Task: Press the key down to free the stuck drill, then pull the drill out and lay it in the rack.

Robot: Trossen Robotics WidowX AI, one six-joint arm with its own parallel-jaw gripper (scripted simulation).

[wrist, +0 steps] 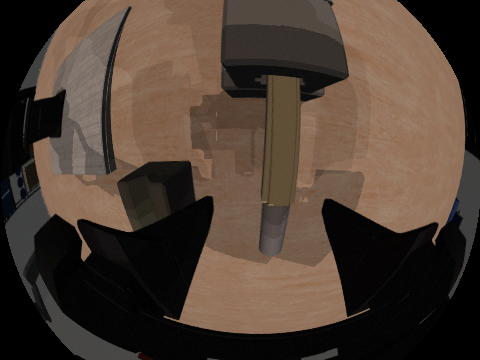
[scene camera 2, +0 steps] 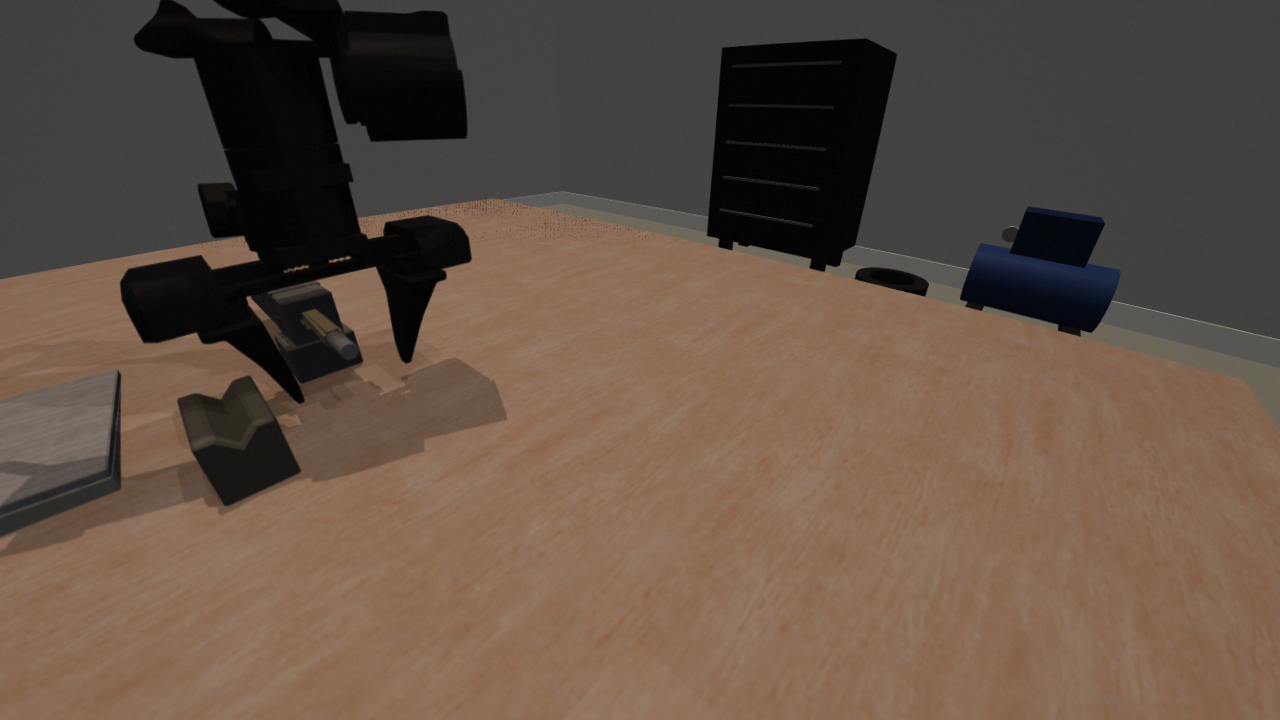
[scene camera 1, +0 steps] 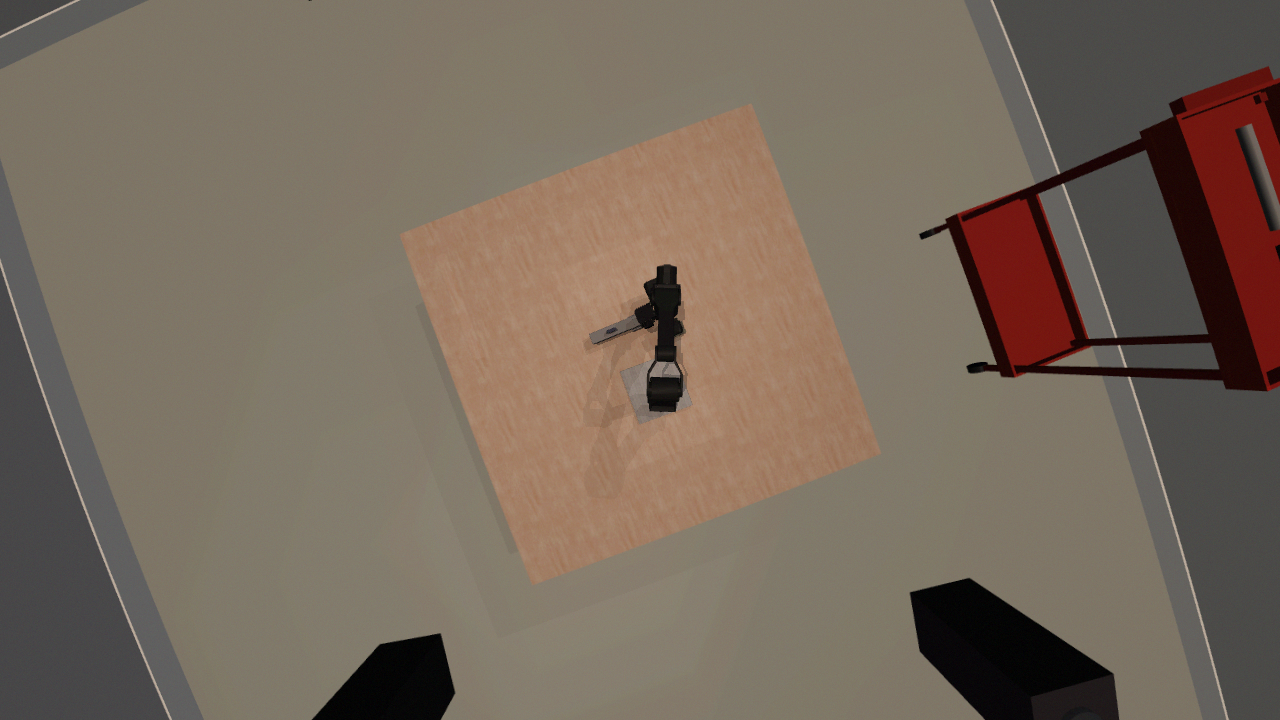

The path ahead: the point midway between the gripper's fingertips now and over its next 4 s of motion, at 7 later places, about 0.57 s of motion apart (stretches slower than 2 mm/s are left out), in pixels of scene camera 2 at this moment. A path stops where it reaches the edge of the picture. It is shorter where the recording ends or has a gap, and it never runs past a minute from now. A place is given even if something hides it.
The gripper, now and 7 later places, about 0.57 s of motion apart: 356, 379; 355, 377; 353, 377; 351, 379; 363, 389; 377, 401; 380, 403; 372, 393
